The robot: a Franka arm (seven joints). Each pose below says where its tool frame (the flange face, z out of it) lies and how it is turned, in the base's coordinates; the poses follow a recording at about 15 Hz.
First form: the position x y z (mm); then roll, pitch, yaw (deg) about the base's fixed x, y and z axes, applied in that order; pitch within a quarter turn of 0, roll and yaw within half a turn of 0.
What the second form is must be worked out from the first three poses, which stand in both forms.
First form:
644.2 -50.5 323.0 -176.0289 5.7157 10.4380
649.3 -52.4 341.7 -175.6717 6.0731 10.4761
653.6 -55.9 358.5 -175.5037 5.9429 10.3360
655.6 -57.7 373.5 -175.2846 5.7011 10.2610
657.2 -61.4 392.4 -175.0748 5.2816 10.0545
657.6 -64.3 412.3 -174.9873 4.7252 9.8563
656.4 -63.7 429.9 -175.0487 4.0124 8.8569
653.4 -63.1 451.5 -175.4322 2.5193 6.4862
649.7 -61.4 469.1 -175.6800 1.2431 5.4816
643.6 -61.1 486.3 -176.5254 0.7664 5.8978
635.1 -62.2 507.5 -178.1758 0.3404 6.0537
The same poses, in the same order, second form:
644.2 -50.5 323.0 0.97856 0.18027 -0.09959 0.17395 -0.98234 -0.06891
649.3 -52.4 341.7 0.97781 0.18080 -0.10580 0.17346 -0.98198 -0.07505
653.6 -55.9 358.5 0.97849 0.17846 -0.10354 0.17088 -0.98220 -0.07797
655.6 -57.7 373.5 0.97914 0.17725 -0.09934 0.16949 -0.98213 -0.08180
657.2 -61.4 392.4 0.98046 0.17384 -0.09205 0.16616 -0.98239 -0.08549
657.6 -64.3 412.3 0.98189 0.17060 -0.08238 0.16343 -0.98270 -0.08708
656.4 -63.7 429.9 0.98565 0.15359 -0.06997 0.14743 -0.98532 -0.08610
653.4 -63.1 451.5 0.99264 0.11285 -0.04396 0.10913 -0.99084 -0.07956
649.7 -61.4 469.1 0.99519 0.09550 -0.02169 0.09363 -0.99275 -0.07531
643.6 -61.1 486.3 0.99462 0.10275 -0.01338 0.10176 -0.99296 -0.06060
635.1 -62.2 507.5 0.99441 0.10546 -0.00594 0.10522 -0.99394 -0.03183

